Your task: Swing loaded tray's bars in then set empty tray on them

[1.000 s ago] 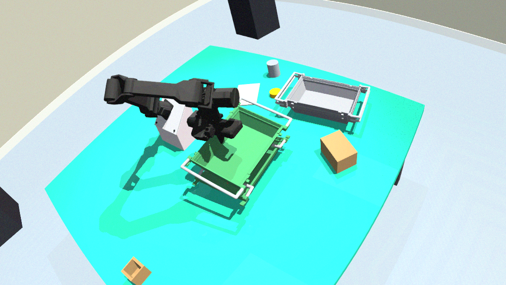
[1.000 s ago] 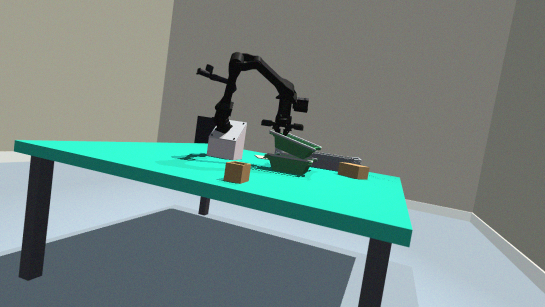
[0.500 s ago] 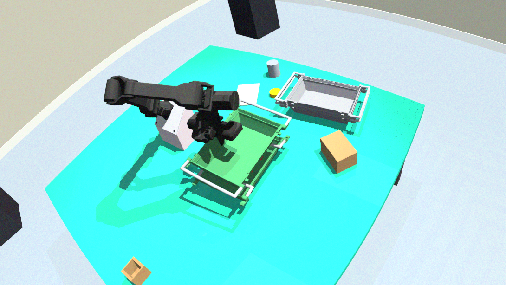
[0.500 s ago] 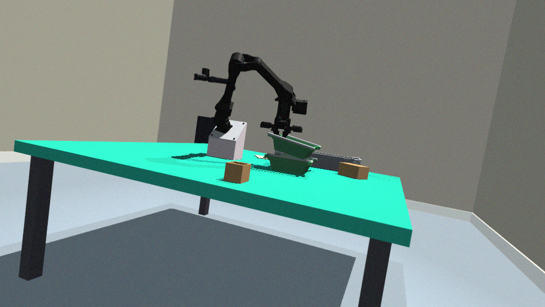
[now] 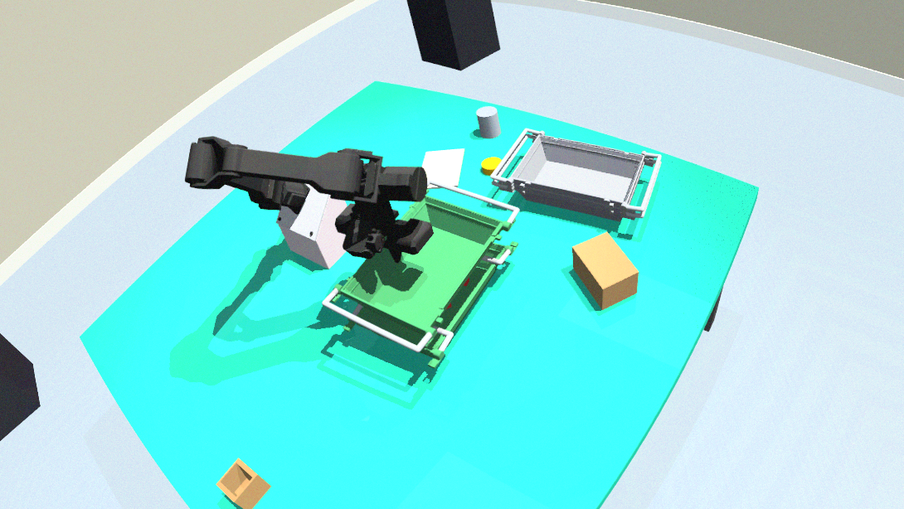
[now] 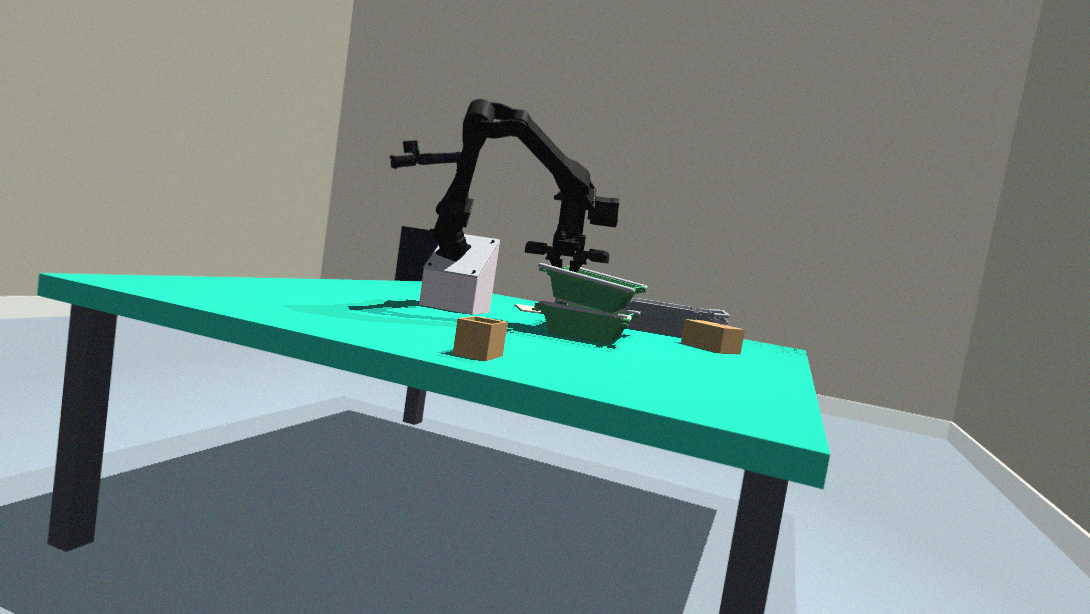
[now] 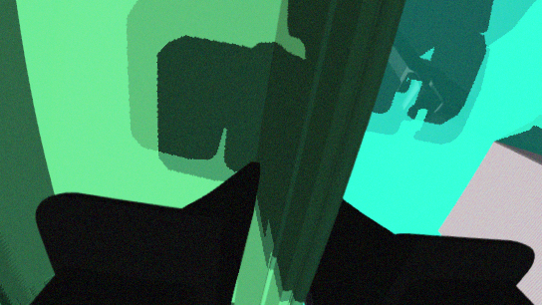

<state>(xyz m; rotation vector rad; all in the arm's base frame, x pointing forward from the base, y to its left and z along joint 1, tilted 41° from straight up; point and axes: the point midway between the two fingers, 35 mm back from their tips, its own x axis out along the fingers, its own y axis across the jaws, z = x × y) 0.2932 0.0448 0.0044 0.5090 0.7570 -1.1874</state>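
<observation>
My gripper tip is now 7 cm short of the green tray, 2 cm to the right of it and 3 cm below it. From my gripper tip the other things lie so: grey cylinder 24 cm behind, 50 cm to the left, 6 cm below; white card 23 cm behind, 31 cm to the left, 9 cm below; yellow disc 12 cm behind, 38 cm to the left, 8 cm below.
</observation>
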